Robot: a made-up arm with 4 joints.
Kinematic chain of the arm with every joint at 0, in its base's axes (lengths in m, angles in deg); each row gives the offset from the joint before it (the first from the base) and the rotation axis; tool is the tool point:
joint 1: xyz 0 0 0.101 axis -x
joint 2: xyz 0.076 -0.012 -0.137 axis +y
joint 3: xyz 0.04 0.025 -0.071 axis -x
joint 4: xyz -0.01 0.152 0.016 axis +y
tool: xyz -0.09 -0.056 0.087
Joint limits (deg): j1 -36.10..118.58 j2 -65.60..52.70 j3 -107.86..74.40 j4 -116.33..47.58
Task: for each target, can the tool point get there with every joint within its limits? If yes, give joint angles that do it. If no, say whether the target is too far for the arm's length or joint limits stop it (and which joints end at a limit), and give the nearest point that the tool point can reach.
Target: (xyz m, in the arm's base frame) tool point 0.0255 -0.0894 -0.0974
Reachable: yes | joints 67.86 -2.44 28.20 5.45
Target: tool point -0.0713 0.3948 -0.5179
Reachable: no: too far | nearest point 0.0251 0.1847 -0.1885 | short by 0.402 m
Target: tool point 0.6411 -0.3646 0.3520
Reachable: no: too far | nearest point 0.2623 -0.2074 0.2157 | short by 0.432 m
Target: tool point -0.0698 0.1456 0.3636
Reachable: no: joint limits stop it (at a limit: joint 1, joint 2, joint 3) | nearest point 0.0341 -0.0334 0.2587 | short by 0.232 m
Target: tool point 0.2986 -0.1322 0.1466
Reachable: no: joint limits stop it (at a limit: joint 2, joint 4) | nearest point 0.2650 -0.2189 0.1765 | short by 0.098 m
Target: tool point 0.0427 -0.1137 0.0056
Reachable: yes | joints 102.23 0.05 3.97 15.58
